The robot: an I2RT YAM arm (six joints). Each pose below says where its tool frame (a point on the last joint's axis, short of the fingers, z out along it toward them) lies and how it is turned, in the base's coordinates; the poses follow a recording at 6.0 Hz.
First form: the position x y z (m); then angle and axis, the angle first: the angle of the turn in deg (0 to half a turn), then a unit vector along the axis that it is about.
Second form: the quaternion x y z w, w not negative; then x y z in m. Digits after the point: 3 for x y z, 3 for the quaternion.
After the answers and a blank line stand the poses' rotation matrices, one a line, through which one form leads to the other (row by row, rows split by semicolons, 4 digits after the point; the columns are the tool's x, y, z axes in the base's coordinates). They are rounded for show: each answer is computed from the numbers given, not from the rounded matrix.
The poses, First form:
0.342, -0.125, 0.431, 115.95, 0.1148, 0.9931, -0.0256
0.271, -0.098, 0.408, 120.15, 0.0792, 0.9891, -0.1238
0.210, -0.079, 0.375, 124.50, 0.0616, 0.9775, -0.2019
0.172, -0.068, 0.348, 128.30, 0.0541, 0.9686, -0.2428
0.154, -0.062, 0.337, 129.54, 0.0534, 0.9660, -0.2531
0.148, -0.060, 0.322, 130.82, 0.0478, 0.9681, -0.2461
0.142, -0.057, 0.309, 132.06, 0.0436, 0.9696, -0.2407
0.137, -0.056, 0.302, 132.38, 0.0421, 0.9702, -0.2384
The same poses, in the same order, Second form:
0.097, 0.842, -0.022, 0.530, 0.342, -0.125, 0.431
0.069, 0.857, -0.107, 0.499, 0.271, -0.098, 0.408
0.055, 0.865, -0.179, 0.466, 0.210, -0.079, 0.375
0.049, 0.872, -0.218, 0.436, 0.172, -0.068, 0.348
0.048, 0.874, -0.229, 0.426, 0.154, -0.062, 0.337
0.043, 0.880, -0.224, 0.416, 0.148, -0.060, 0.322
0.040, 0.886, -0.220, 0.406, 0.142, -0.057, 0.309
0.039, 0.888, -0.218, 0.404, 0.137, -0.056, 0.302

-0.4186 0.1869 0.8887; 0.1409 0.9801 -0.1398; -0.8972 0.0667 -0.4366
-0.4928 0.2247 0.8406; 0.0106 0.9675 -0.2525; -0.8701 -0.1155 -0.4792
-0.5605 0.2607 0.7861; -0.0721 0.9302 -0.3599; -0.8250 -0.2584 -0.5026
-0.6150 0.2754 0.7388; -0.1057 0.8998 -0.4234; -0.7814 -0.3385 -0.5243
-0.6320 0.2796 0.7228; -0.1108 0.8905 -0.4413; -0.7671 -0.3589 -0.5318
-0.6499 0.2628 0.7131; -0.1097 0.8961 -0.4301; -0.7521 -0.3578 -0.5535
-0.6667 0.2493 0.7024; -0.1081 0.9001 -0.4221; -0.7374 -0.3574 -0.5732
-0.6711 0.2445 0.6999; -0.1077 0.9019 -0.4183; -0.7335 -0.3561 -0.5789

